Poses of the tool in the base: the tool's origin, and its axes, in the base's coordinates. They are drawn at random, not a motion.
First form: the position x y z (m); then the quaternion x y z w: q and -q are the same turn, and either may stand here.
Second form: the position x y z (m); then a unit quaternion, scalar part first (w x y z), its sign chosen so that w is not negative. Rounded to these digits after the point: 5 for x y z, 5 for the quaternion.
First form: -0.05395 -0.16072 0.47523 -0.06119 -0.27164 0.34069 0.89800
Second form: -0.05395 -0.16072 0.47523 0.89800 -0.06119 -0.27164 0.34069
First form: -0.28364 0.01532 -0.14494 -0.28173 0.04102 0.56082 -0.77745
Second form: -0.28364 0.01532 -0.14494 0.77745 0.28173 -0.04102 -0.56082
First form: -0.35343 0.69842 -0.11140 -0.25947 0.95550 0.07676 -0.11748
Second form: -0.35343 0.69842 -0.11140 0.11748 0.25947 -0.95550 -0.07676
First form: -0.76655 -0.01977 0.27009 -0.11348 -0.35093 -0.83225 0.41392
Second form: -0.76655 -0.01977 0.27009 0.41392 -0.11348 -0.35093 -0.83225
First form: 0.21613 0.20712 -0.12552 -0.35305 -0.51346 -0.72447 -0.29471
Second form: 0.21613 0.20712 -0.12552 0.29471 0.35305 0.51346 0.72447
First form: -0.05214 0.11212 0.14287 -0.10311 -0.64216 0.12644 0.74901
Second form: -0.05214 0.11212 0.14287 0.74901 -0.10311 -0.64216 0.12644
